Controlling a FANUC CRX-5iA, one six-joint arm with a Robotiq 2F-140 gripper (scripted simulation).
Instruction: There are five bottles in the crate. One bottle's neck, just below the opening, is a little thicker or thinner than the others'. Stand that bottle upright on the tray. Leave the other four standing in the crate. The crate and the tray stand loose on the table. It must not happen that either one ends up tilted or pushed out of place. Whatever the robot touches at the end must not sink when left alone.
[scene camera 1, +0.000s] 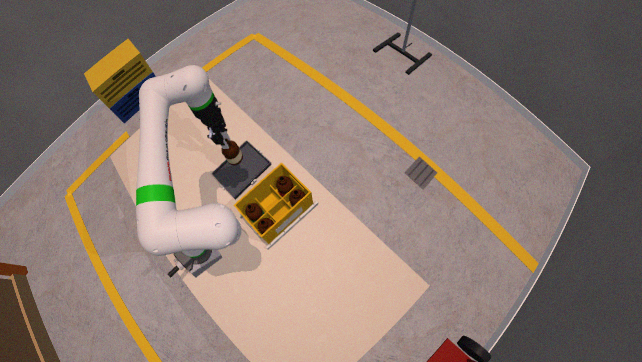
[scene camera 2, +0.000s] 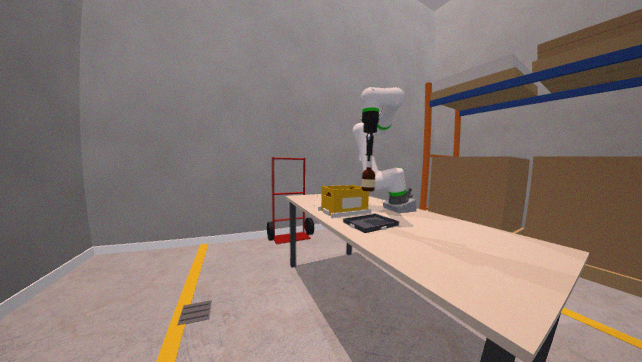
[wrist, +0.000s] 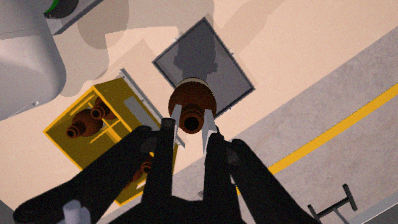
Labels:
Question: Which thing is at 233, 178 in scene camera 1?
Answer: A dark tray.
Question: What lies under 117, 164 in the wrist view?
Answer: My gripper.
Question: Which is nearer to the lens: the yellow crate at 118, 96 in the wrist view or the dark tray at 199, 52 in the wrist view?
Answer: The yellow crate.

